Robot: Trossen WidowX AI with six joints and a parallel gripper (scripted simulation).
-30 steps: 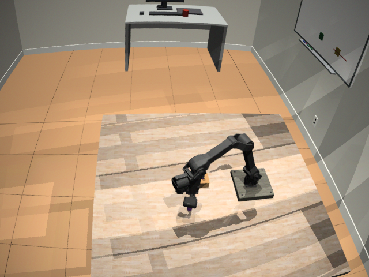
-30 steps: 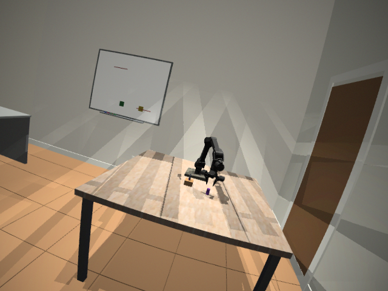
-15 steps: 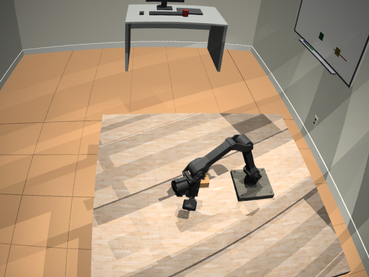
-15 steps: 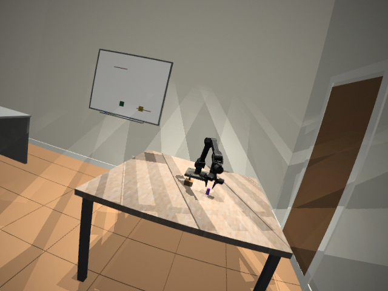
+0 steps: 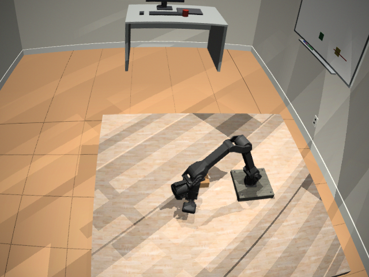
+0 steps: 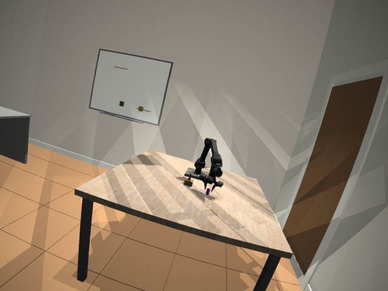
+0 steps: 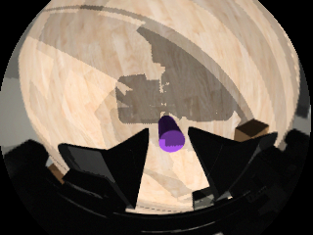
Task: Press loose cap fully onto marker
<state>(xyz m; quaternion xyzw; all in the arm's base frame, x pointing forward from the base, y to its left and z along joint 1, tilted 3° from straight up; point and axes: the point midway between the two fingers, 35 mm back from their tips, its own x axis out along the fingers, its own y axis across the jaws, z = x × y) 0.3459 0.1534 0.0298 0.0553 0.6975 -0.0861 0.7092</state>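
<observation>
The purple cap is right at my gripper tip.
</observation>
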